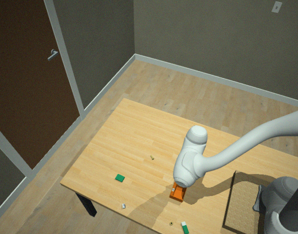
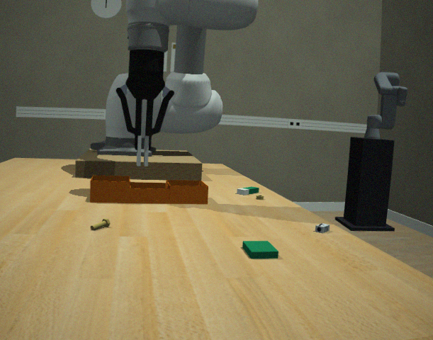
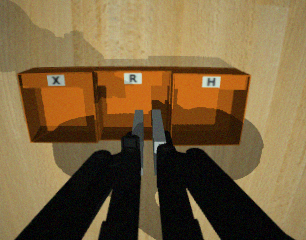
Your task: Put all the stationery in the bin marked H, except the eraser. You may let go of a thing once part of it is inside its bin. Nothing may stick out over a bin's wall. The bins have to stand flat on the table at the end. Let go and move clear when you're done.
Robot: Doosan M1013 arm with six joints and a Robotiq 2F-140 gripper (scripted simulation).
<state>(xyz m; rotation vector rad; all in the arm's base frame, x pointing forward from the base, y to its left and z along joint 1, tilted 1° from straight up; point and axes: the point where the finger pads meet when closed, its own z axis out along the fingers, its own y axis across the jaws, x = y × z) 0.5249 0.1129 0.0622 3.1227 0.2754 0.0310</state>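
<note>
Right now the orange three-compartment bin is 20 mm to the left of my hand and 90 mm below it. Round my hand: white eraser 140 mm behind, 250 mm to the left, 100 mm below; brass bolt 250 mm ahead, 30 mm to the right, 100 mm below; small nut 70 mm behind, 280 mm to the left, 100 mm below.
</note>
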